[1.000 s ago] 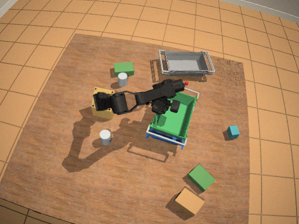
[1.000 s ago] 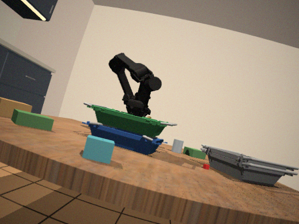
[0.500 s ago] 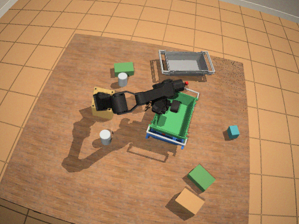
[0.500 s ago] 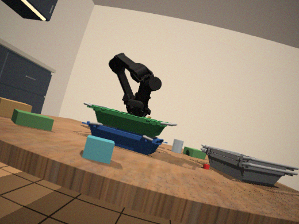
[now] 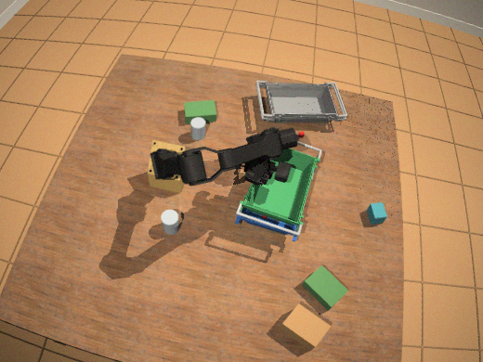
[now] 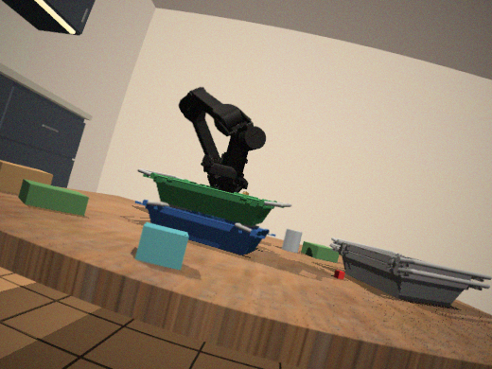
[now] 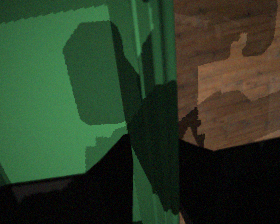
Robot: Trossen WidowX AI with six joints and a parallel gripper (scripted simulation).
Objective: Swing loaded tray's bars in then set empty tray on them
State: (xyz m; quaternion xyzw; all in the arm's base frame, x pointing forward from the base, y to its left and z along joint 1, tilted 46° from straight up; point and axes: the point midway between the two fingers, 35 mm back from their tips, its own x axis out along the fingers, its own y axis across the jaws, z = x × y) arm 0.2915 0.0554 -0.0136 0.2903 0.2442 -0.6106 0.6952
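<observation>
My gripper tip is now 80 mm short of the green tray and 30 mm below it. The rest, counted from my gripper tip: teal cube: 430 mm ahead, 60 mm below, 50 mm to the left; tan box: 420 mm to the right, 270 mm ahead, 60 mm below.
</observation>
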